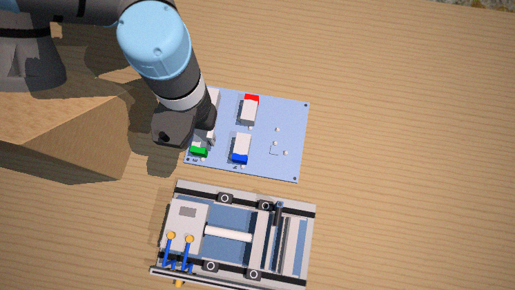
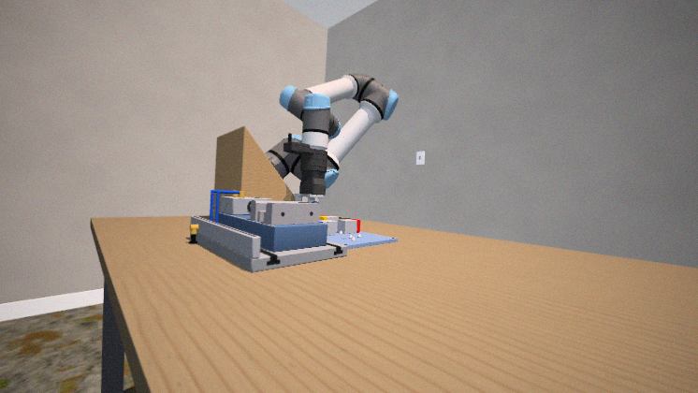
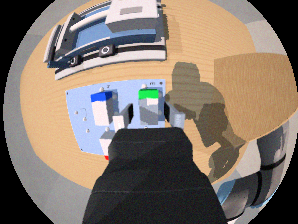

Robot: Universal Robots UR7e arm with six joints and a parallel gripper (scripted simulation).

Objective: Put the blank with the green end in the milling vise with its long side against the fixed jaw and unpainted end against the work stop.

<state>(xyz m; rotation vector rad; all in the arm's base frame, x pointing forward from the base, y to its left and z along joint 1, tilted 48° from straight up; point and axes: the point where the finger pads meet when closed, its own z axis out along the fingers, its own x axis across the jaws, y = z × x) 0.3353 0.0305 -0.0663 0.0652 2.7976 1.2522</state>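
My gripper is now 40 mm above the green-ended blank. From my hand the other things lie so: yellow-ended blank 90 mm to the left, 40 mm below; blue-ended blank 90 mm ahead, 40 mm below; light blue plate 90 mm ahead, 60 mm below, 40 mm to the left.
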